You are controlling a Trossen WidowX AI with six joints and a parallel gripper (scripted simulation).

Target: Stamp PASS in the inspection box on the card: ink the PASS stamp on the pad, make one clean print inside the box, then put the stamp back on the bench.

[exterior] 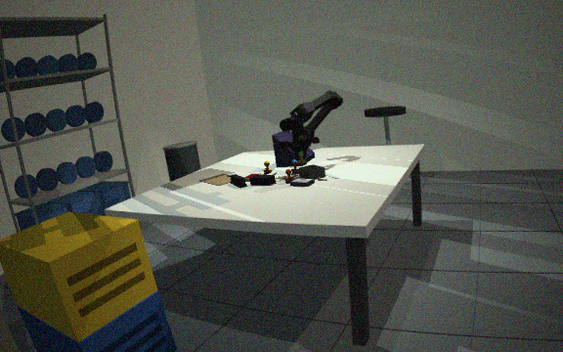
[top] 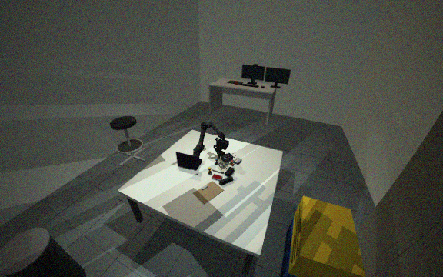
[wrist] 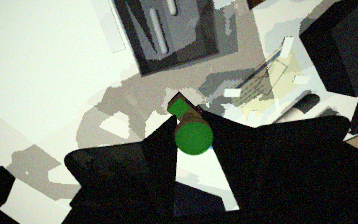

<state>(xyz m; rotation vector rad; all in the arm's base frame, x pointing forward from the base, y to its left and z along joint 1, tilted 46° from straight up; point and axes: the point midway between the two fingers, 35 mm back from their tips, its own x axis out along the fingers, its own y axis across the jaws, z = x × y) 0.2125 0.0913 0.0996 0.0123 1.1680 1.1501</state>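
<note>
My gripper tip is 250 mm to the left of the red ink pad, 80 mm short of it and 60 mm above it. Round my gripper tip: dark tray (80 mm to the left, 70 mm ahead, 60 mm below); then blue-knobbed stamp (50 mm below, 40 mm to the right, 10 mm behind); then green stamp (right at my gripper tip).
</note>
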